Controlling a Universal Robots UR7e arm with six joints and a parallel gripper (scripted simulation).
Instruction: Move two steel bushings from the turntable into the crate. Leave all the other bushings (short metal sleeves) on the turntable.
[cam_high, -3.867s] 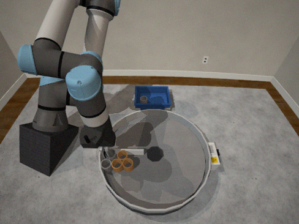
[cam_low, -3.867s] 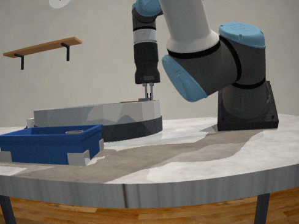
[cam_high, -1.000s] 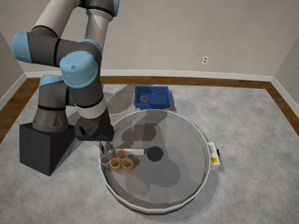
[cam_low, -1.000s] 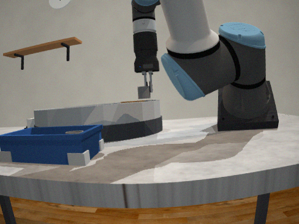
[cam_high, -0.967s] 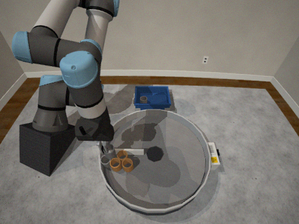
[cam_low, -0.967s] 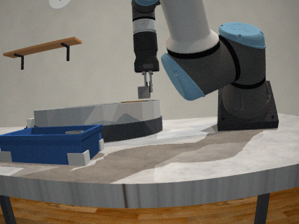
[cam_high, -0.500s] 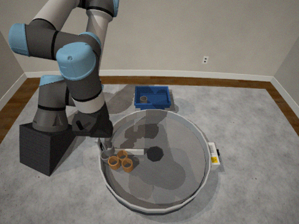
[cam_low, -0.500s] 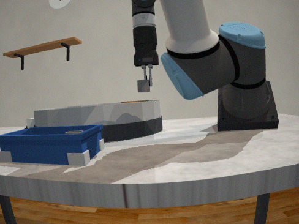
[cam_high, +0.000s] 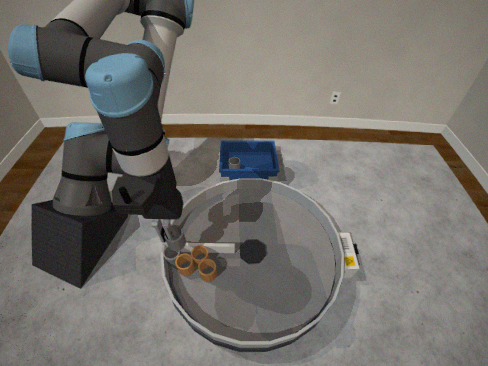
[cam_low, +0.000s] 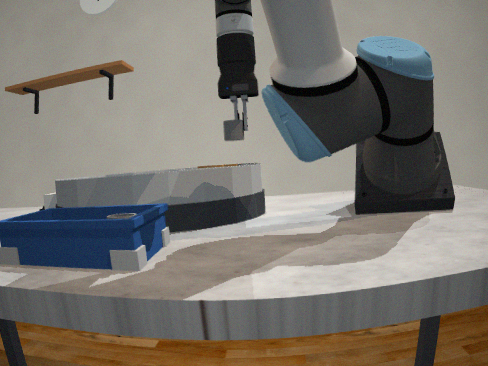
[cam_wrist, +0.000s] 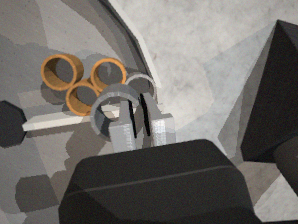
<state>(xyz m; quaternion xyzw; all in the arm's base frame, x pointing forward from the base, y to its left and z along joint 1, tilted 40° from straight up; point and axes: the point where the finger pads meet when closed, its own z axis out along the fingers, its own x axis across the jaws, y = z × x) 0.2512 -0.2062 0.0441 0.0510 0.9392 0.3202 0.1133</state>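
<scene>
The blue crate lies 180 mm ahead of my hand, 370 mm to the left of it and 150 mm below it. Also, from my hand: round turntable (180 mm ahead, 20 mm to the left, 120 mm below).
</scene>
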